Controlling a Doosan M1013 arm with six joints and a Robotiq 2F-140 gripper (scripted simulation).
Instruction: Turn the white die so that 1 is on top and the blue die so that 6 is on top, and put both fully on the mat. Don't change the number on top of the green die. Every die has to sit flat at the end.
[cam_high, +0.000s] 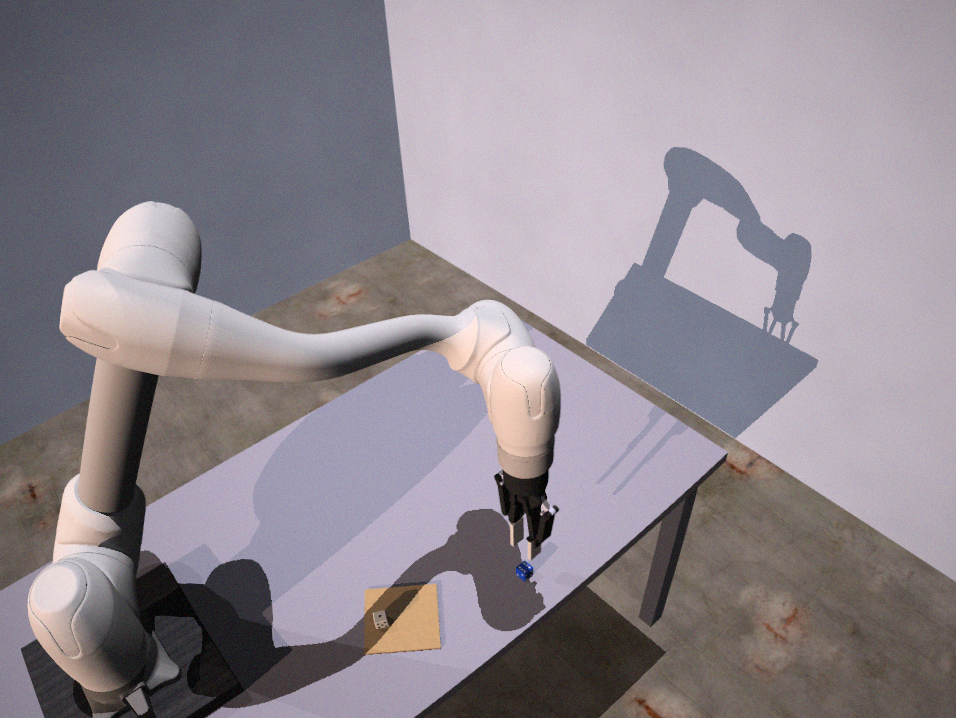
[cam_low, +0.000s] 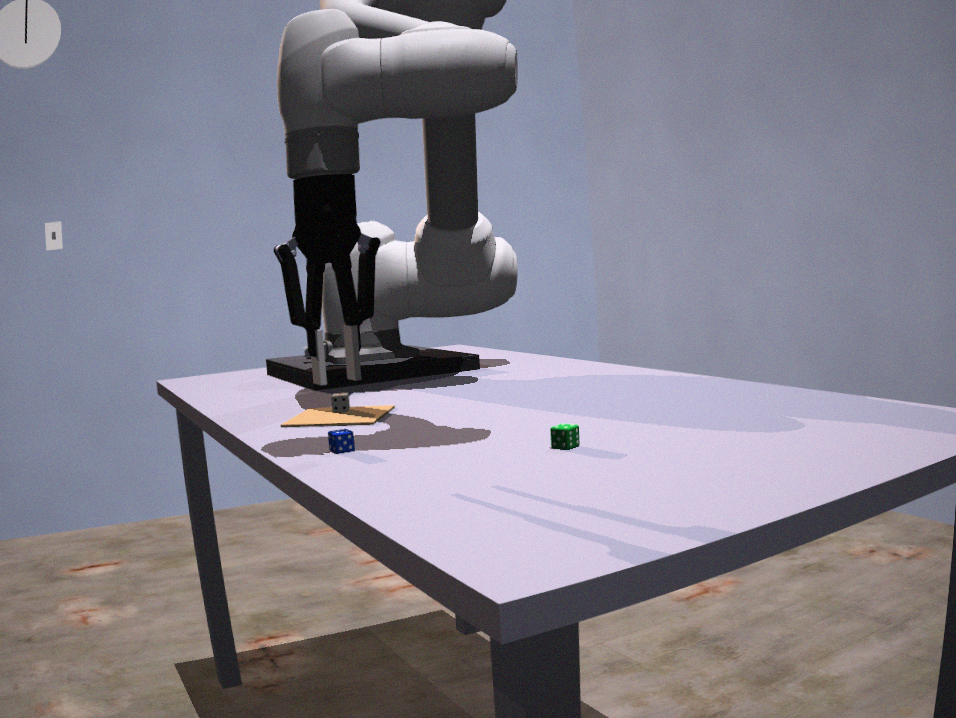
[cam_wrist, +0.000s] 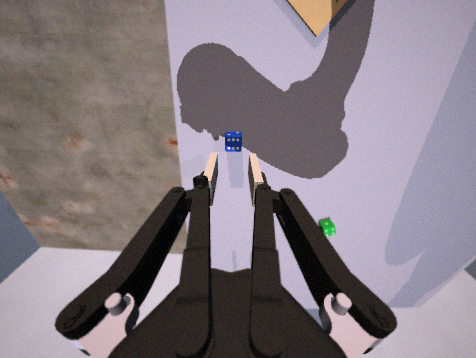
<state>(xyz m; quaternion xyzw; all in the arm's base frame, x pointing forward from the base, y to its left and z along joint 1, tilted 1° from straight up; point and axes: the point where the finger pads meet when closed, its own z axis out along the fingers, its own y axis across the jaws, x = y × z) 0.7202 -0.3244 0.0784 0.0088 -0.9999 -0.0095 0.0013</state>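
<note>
Now: hand 110 mm above the blue die. Round my hand: green die: 180 mm ahead, 200 mm to the left, 110 mm below; then white die: 270 mm behind, 100 mm to the left, 100 mm below; then tan mat: 240 mm behind, 90 mm to the left, 120 mm below.
</note>
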